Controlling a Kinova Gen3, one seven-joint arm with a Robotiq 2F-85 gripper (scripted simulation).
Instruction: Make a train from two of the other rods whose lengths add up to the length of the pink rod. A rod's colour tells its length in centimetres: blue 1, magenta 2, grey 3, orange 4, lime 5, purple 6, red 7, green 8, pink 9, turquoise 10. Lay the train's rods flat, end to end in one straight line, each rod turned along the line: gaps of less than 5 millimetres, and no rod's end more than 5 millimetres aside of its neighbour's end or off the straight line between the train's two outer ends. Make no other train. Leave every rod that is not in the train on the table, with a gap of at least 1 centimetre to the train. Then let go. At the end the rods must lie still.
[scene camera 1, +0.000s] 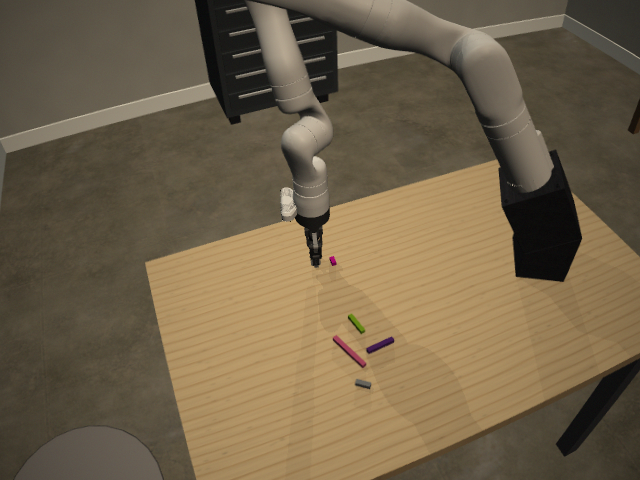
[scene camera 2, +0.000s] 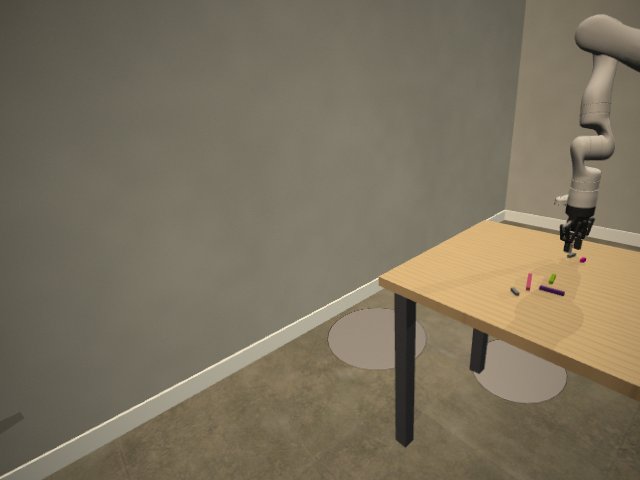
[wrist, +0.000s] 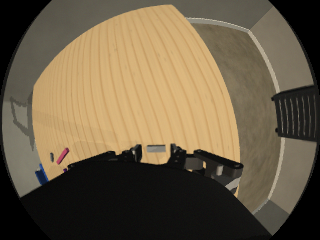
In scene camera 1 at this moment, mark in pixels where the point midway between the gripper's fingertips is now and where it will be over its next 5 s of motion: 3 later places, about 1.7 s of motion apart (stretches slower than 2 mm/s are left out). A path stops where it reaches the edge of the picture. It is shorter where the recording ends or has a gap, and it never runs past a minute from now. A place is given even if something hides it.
My gripper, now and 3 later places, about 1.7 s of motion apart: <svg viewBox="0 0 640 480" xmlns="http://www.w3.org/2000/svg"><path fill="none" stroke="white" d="M314 256L317 262L315 232L336 262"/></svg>
